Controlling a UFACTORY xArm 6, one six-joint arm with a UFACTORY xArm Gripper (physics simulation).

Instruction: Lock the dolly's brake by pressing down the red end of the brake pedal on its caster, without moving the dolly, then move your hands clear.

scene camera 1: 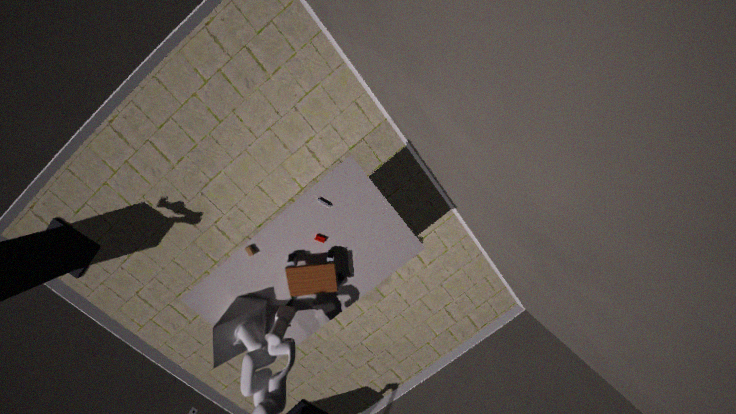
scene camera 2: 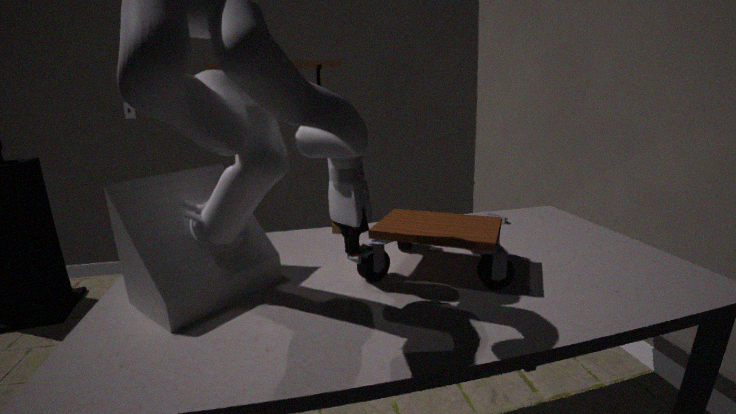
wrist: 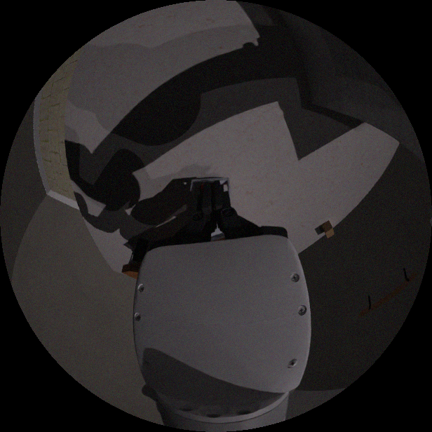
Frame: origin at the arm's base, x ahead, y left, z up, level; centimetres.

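Where they show: gripper, between the fingertips: (scene camera 1: 291,301) (scene camera 2: 352,251); arm's base, origin of its link: (scene camera 1: 245,328) (scene camera 2: 217,229).
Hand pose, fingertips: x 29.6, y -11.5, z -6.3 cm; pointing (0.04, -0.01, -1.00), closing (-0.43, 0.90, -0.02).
Observation:
Each offset is from my fingertips to the top centre of the thing. "spot": to the spot under its first point. Level surfaces: height alone.
The dolly, with a brown wooden deck @(spot: dy +1.1, dx +23.4, dz +3.5 cm) (scene camera 1: 311,279) (scene camera 2: 437,226), stands upright on its casters. The caster wheel @(spot: dy -0.8, dx +5.0, dz -4.4 cm) (scene camera 2: 374,266) nearest the arm carries the brake pedal @(dy -0.4, dx +0.1, dz -0.4 cm) (scene camera 2: 354,257) (wrist: 227,183), a small silver-edged plate. A sliver of the pedal's red end (wrist: 202,185) shows at the fingers; the rest is hidden behind them. My gripper (scene camera 2: 351,252) (wrist: 213,191) is shut and holds nothing. It points down beside the dolly deck, with its black tips at the red end, apparently touching it. How far the pedal is tilted is hard to tell.
A red block @(dy +12.7, dx +43.6, dz -6.6 cm) (scene camera 1: 320,237), a small brown block @(dy +41.2, dx +7.9, dz -5.9 cm) (scene camera 1: 251,249) (wrist: 328,229) and a dark slim object @(dy +26.7, dx +63.6, dz -6.9 cm) (scene camera 1: 324,201) lie on the grey table @(dz -9.0 cm) (scene camera 1: 380,226) (scene camera 2: 591,257) beyond the dolly. The arm's grey wedge-shaped mount (scene camera 2: 149,257) stands at the left in scene camera 2.

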